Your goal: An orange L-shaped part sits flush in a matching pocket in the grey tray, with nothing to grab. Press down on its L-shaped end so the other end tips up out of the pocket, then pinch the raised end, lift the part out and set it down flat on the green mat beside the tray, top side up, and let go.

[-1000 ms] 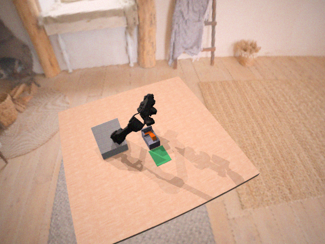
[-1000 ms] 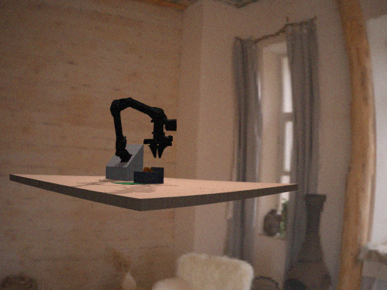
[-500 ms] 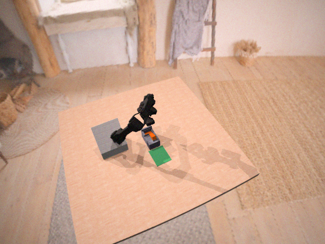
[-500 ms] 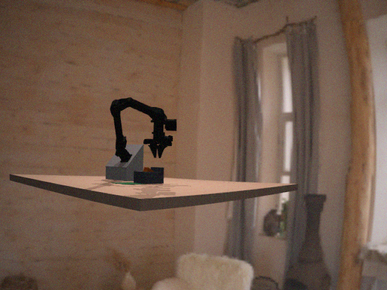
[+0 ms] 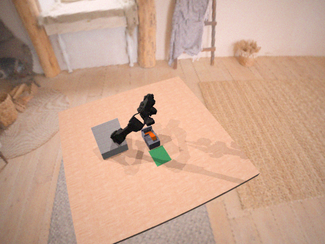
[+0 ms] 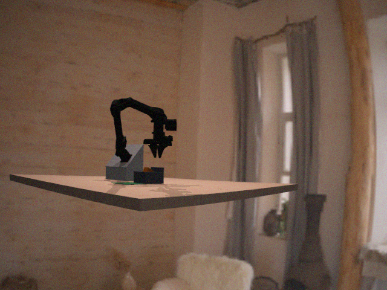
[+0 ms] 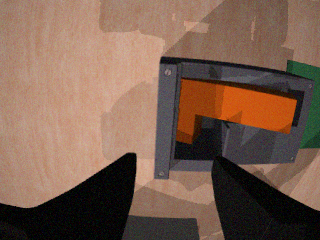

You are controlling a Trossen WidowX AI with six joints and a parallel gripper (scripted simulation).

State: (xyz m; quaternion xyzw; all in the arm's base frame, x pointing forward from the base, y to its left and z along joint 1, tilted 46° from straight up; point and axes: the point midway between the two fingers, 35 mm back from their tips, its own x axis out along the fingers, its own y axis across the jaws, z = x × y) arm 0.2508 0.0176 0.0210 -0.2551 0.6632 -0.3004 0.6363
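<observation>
The orange L-shaped part lies 10 cm below my gripper tip, 4 cm to the right of it and 1 cm behind it. From my gripper tip the other things lie so: green mat 22 cm to the right, 16 cm below, 1 cm behind.
</observation>
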